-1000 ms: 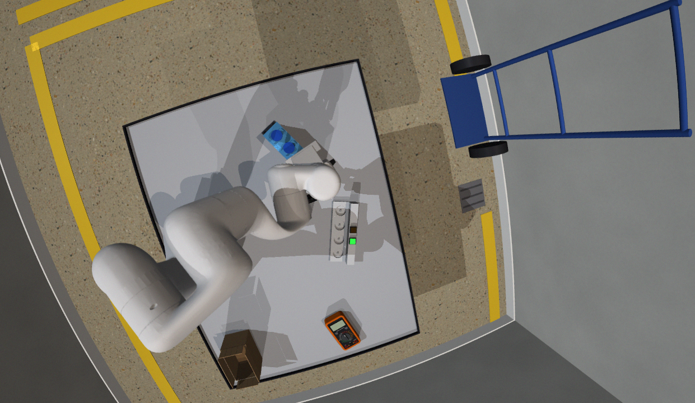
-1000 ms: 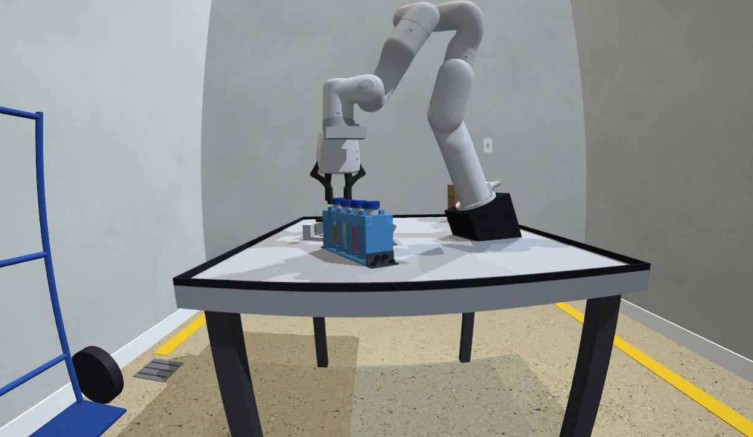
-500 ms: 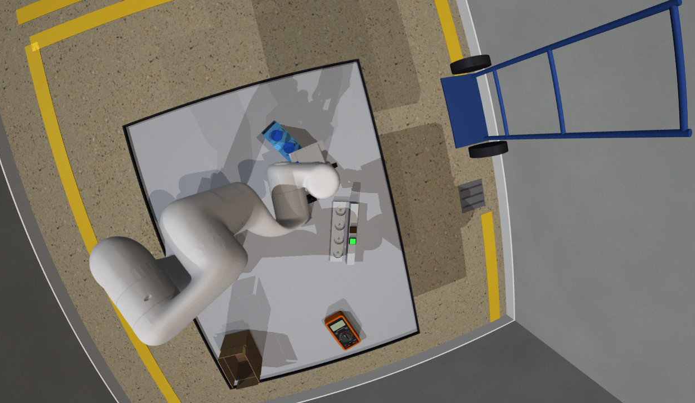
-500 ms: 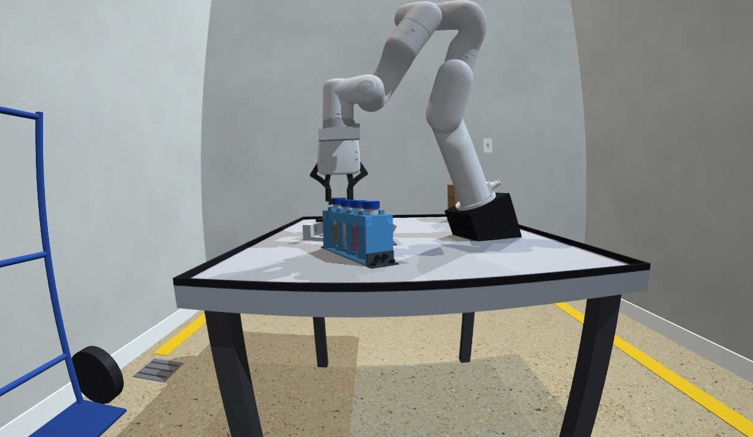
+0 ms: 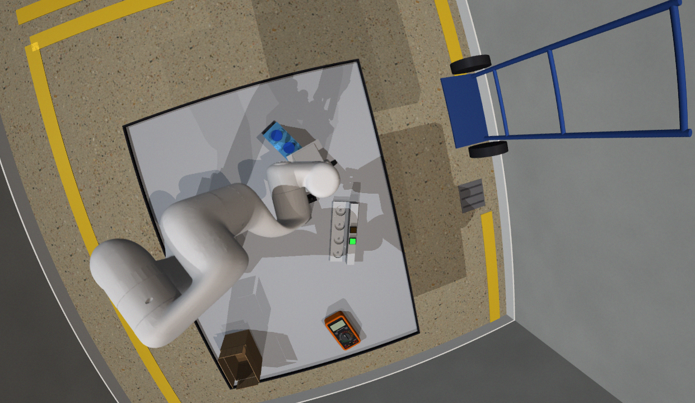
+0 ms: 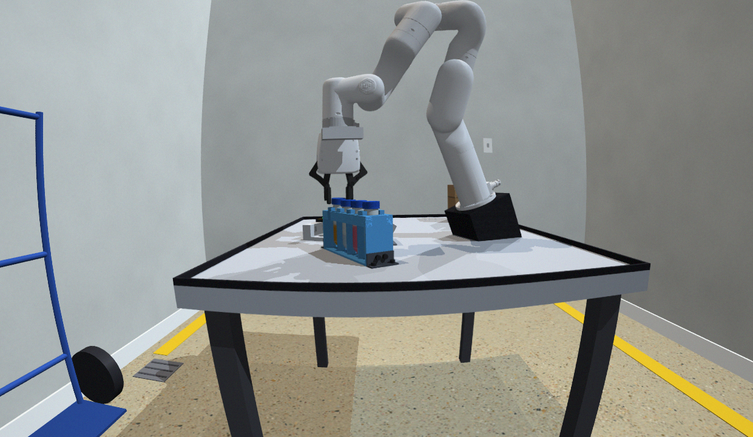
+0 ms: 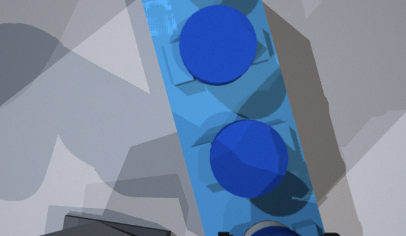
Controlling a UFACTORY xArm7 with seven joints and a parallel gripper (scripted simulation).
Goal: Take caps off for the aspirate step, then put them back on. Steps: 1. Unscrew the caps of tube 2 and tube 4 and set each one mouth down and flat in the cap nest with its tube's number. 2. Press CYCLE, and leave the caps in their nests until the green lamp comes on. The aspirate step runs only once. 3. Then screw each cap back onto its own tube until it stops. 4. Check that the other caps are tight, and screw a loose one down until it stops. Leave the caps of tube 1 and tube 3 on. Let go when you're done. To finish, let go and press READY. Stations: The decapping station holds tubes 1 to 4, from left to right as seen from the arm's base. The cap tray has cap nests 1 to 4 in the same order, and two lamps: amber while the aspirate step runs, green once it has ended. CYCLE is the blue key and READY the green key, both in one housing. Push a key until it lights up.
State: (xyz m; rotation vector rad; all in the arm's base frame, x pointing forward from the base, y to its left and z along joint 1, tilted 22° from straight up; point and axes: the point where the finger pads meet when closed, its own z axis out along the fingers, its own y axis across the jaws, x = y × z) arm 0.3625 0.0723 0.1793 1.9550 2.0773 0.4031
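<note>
The threaded tube neck lies 10 mm below my hand. Also, from my hand: key housing 110 mm behind, 80 mm to the right, 80 mm below; then blue cycle key 130 mm behind, 60 mm to the right, 60 mm below; then green ready key 130 mm behind, 100 mm to the right, 60 mm below.
</note>
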